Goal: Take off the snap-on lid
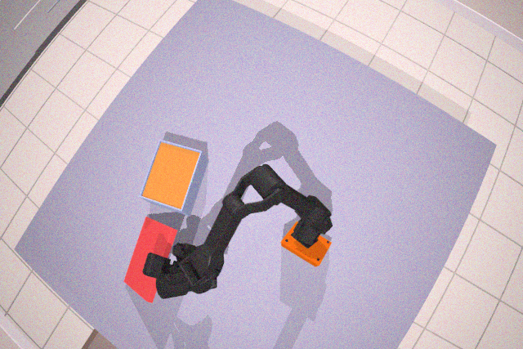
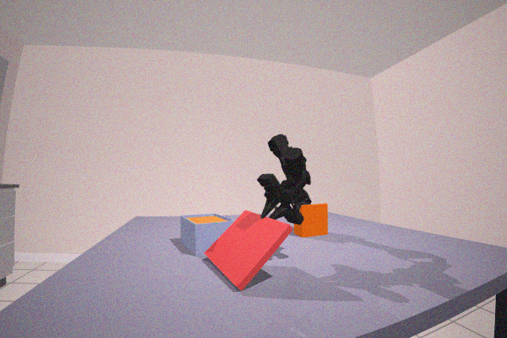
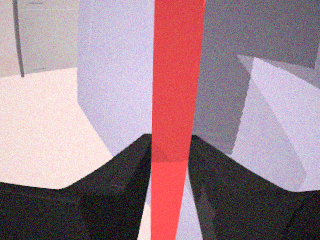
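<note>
The red lid lies 6 cm ahead of my gripper tip, 2 cm to the left of it and 5 cm below it. From my gripper tip the other things lie so: grey-blue storage box: 17 cm ahead, 22 cm to the right, 8 cm below.
</note>
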